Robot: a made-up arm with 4 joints.
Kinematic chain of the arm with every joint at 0, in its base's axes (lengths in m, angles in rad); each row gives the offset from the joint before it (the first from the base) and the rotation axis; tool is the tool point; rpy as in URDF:
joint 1: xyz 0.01 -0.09 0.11 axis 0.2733 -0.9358 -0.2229
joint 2: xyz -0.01 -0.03 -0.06 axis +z
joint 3: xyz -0.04 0.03 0 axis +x
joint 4: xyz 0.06 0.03 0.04 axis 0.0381 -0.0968 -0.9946
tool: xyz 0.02 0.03 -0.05 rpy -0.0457 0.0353 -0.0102
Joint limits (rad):
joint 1: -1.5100..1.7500
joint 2: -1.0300..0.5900
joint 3: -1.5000..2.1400
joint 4: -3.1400..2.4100
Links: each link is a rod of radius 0.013 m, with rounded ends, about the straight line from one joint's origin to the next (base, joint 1, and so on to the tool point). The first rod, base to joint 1, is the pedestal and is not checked.
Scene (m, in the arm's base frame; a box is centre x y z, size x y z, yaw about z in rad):
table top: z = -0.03
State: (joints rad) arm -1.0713 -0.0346 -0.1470 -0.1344
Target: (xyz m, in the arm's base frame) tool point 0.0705 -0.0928 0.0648
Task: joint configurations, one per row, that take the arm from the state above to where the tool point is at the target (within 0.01 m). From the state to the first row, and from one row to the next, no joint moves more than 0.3 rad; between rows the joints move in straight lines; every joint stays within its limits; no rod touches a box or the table.
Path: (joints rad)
1: -0.9023 -0.2224 0.1079 -0.0955
2: -0.7332 -0.4101 0.3628 -0.0567
3: -0.5642 -0.5979 0.6177 -0.0178
4: -0.3952 -0.7857 0.8726 0.0211

